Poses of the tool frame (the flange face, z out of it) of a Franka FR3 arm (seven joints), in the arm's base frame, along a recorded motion.
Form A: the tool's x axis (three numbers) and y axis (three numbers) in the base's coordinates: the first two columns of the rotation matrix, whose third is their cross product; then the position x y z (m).
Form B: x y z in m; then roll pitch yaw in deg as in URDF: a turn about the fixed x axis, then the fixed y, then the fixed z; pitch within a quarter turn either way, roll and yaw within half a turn. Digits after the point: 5 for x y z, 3 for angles.
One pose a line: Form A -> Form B
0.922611, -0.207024, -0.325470, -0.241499, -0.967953, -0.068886, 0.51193, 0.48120, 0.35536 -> 0.51193, 0.48120, 0.35536, -175.822, 18.994, -12.647
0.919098, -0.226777, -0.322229, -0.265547, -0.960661, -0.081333, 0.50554, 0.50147, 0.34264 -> 0.50554, 0.50147, 0.34264, -175.071, 18.798, -13.860
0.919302, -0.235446, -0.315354, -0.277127, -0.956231, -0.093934, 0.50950, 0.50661, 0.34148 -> 0.50950, 0.50661, 0.34148, -174.319, 18.382, -14.365
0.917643, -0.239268, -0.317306, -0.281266, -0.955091, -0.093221, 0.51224, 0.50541, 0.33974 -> 0.51224, 0.50541, 0.33974, -174.359, 18.500, -14.614
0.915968, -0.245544, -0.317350, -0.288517, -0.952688, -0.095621, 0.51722, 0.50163, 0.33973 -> 0.51722, 0.50163, 0.33973, -174.213, 18.503, -15.006
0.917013, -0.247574, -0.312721, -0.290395, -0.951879, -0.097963, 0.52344, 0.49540, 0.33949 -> 0.52344, 0.49540, 0.33949, -174.080, 18.223, -15.108
